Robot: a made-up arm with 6 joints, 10 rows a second.
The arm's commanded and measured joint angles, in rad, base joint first. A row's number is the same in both.
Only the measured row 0 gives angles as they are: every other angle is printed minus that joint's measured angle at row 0.
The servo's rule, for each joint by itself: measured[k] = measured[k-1] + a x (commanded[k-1-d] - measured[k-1]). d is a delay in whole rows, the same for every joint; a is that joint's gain. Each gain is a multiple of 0.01, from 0.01 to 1. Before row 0 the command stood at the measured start. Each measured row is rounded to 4 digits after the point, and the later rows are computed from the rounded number. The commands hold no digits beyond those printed.
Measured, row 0:
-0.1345, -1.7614, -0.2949, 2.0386, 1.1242, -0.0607
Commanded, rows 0 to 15:
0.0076, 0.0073, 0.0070, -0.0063, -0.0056, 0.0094
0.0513, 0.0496, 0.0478, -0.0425, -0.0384, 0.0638
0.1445, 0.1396, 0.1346, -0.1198, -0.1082, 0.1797
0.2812, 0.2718, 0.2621, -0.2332, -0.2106, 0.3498
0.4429, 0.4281, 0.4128, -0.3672, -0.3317, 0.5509
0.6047, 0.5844, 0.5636, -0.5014, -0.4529, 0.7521
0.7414, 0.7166, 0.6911, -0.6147, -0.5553, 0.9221
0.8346, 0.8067, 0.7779, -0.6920, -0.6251, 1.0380
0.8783, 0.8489, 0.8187, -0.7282, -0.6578, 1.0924
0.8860, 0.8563, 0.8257, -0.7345, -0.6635, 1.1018
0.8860, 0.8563, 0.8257, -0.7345, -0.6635, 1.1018
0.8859, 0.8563, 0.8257, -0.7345, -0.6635, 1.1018
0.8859, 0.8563, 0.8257, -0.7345, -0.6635, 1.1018
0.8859, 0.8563, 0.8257, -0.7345, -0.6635, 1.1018
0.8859, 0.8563, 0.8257, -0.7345, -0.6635, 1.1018
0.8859, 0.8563, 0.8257, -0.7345, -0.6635, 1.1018
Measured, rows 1 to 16:
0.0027, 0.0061, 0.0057, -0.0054, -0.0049, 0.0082
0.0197, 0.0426, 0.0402, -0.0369, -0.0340, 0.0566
0.0634, 0.1241, 0.1176, -0.1074, -0.0986, 0.1637
0.1396, 0.2482, 0.2361, -0.2143, -0.1960, 0.3256
0.2458, 0.3993, 0.3810, -0.3443, -0.3141, 0.5216
0.3714, 0.5548, 0.5307, -0.4778, -0.4349, 0.7221
0.5009, 0.6907, 0.6622, -0.5942, -0.5396, 0.8961
0.6177, 0.7881, 0.7571, -0.6773, -0.6140, 1.0196
0.7089, 0.8392, 0.8076, -0.7206, -0.6521, 1.0829
0.7709, 0.8536, 0.8224, -0.7324, -0.6620, 1.0993
0.8112, 0.8559, 0.8251, -0.7342, -0.6633, 1.1015
0.8373, 0.8562, 0.8256, -0.7345, -0.6635, 1.1018
0.8543, 0.8563, 0.8257, -0.7345, -0.6635, 1.1018
0.8654, 0.8563, 0.8257, -0.7345, -0.6635, 1.1018
0.8726, 0.8563, 0.8257, -0.7345, -0.6635, 1.1018
0.8773, 0.8563, 0.8257, -0.7345, -0.6635, 1.1018
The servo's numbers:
d 0
a 0.35 0.84 0.82 0.85 0.87 0.87

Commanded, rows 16 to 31:
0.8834, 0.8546, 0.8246, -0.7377, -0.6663, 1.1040
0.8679, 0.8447, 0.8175, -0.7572, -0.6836, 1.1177
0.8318, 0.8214, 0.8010, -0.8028, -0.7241, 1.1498
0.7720, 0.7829, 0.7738, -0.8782, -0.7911, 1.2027
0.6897, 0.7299, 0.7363, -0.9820, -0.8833, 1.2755
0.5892, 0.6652, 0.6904, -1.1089, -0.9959, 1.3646
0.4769, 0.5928, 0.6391, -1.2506, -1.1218, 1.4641
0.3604, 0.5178, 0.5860, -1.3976, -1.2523, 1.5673
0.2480, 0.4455, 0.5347, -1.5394, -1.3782, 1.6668
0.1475, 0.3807, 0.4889, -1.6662, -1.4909, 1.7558
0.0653, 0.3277, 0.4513, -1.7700, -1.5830, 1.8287
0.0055, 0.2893, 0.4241, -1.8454, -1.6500, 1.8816
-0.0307, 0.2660, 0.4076, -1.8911, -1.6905, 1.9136
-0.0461, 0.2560, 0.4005, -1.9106, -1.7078, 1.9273
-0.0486, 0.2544, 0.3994, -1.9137, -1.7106, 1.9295
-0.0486, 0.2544, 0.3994, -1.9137, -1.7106, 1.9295
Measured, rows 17 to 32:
0.8794, 0.8549, 0.8248, -0.7372, -0.6659, 1.1037
0.8754, 0.8463, 0.8188, -0.7542, -0.6813, 1.1159
0.8601, 0.8254, 0.8042, -0.7955, -0.7185, 1.1454
0.8293, 0.7897, 0.7793, -0.8658, -0.7817, 1.1953
0.7804, 0.7395, 0.7440, -0.9646, -0.8701, 1.2651
0.7135, 0.6771, 0.7000, -1.0873, -0.9795, 1.3517
0.6307, 0.6063, 0.6501, -1.2261, -1.1033, 1.4495
0.5361, 0.5320, 0.5975, -1.3719, -1.2329, 1.5520
0.4353, 0.4593, 0.5460, -1.5143, -1.3593, 1.6519
0.3346, 0.3933, 0.4992, -1.6434, -1.4738, 1.7423
0.2403, 0.3382, 0.4599, -1.7510, -1.5688, 1.8175
0.1581, 0.2971, 0.4305, -1.8312, -1.6394, 1.8733
0.0920, 0.2710, 0.4117, -1.8821, -1.6839, 1.9084
0.0437, 0.2584, 0.4025, -1.9063, -1.7047, 1.9248
0.0114, 0.2550, 0.4000, -1.9126, -1.7098, 1.9289
-0.0096, 0.2545, 0.3995, -1.9135, -1.7105, 1.9294

